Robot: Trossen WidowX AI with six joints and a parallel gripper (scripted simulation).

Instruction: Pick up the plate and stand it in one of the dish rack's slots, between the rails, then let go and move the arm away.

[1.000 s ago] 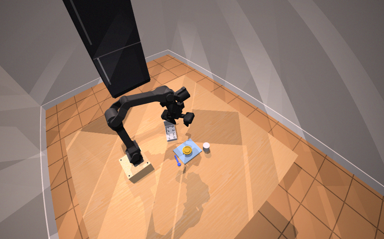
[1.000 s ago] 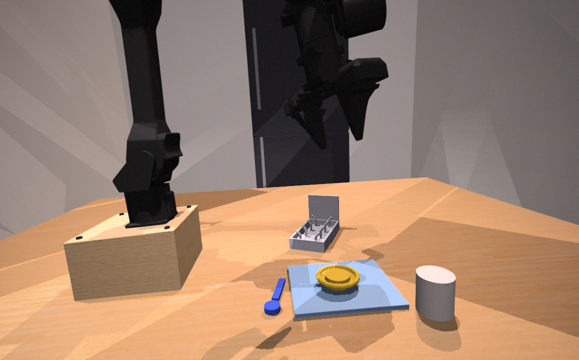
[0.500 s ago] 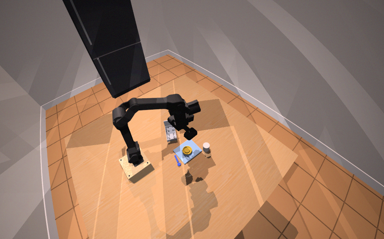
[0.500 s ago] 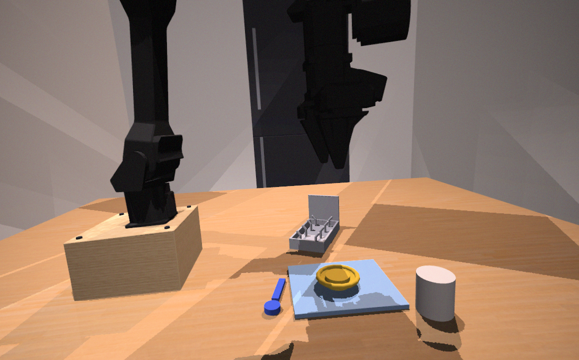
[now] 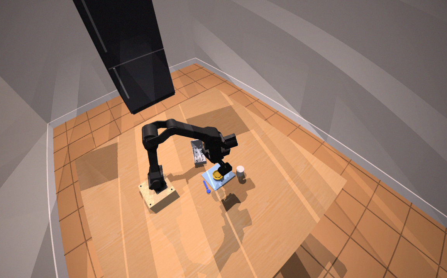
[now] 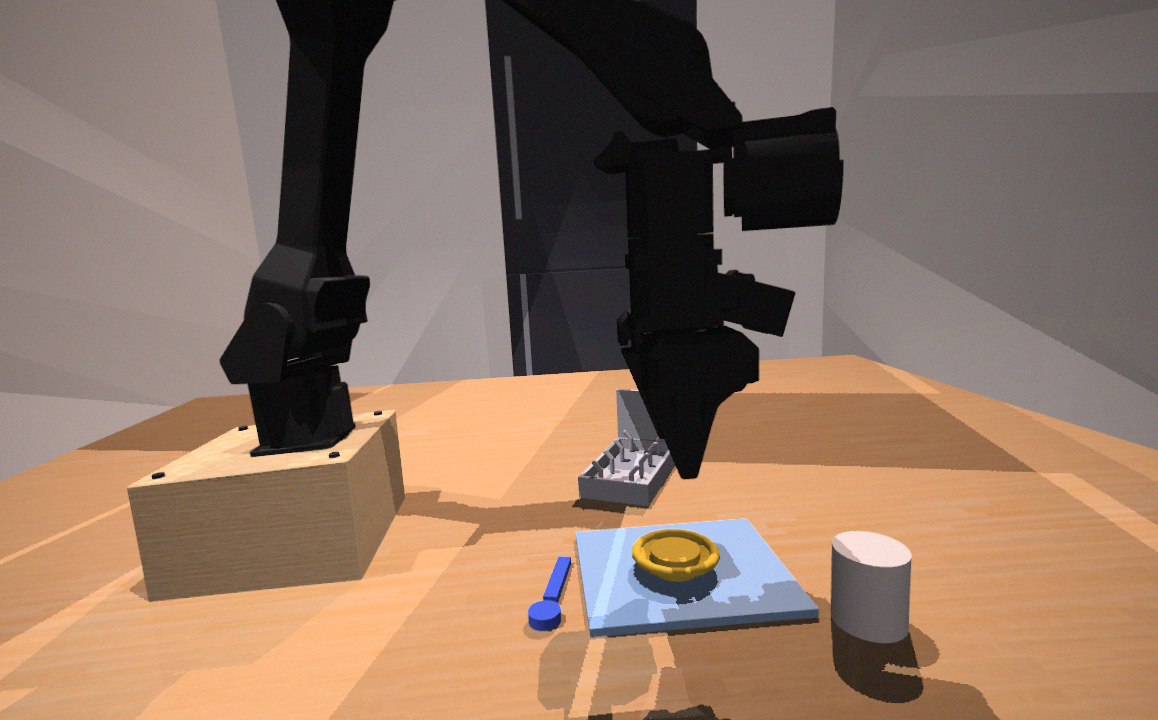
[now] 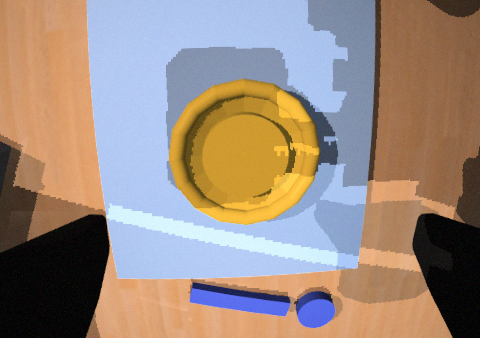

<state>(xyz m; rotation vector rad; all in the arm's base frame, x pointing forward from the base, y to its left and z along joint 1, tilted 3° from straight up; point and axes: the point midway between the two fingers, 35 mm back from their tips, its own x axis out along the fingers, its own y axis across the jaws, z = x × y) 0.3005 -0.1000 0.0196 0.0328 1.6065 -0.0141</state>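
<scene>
My gripper tip is 8 cm above the yellow plate. From my gripper tip the other things lie so: cup (11 cm ahead, 7 cm to the right, 7 cm below); then light blue mat (9 cm below); then blue spoon (10 cm behind, 9 cm below, 2 cm to the right).
</scene>
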